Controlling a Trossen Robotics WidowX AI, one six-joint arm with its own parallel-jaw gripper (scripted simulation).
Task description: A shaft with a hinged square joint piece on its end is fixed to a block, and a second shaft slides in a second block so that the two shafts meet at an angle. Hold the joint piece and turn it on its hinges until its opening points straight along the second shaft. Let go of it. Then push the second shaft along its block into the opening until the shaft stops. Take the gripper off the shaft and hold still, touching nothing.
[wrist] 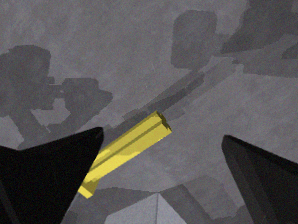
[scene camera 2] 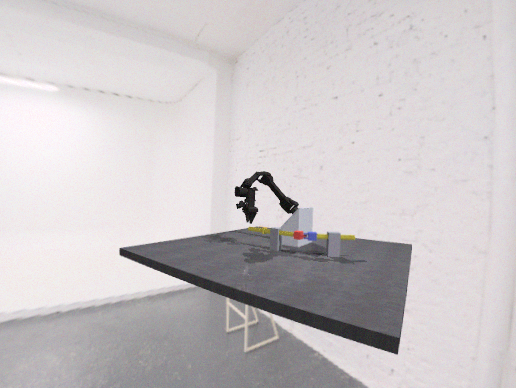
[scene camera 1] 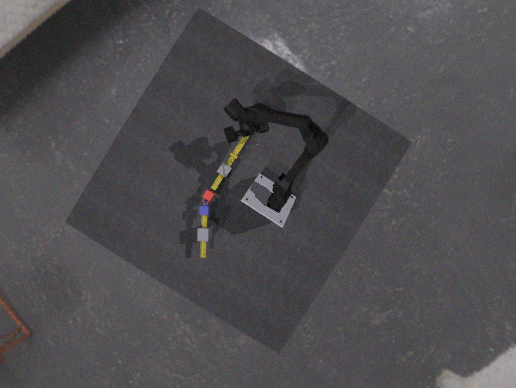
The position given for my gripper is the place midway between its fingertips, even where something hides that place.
My gripper (wrist: 162, 137) is open, holding nothing. Also in view: a shaft (wrist: 153, 128).
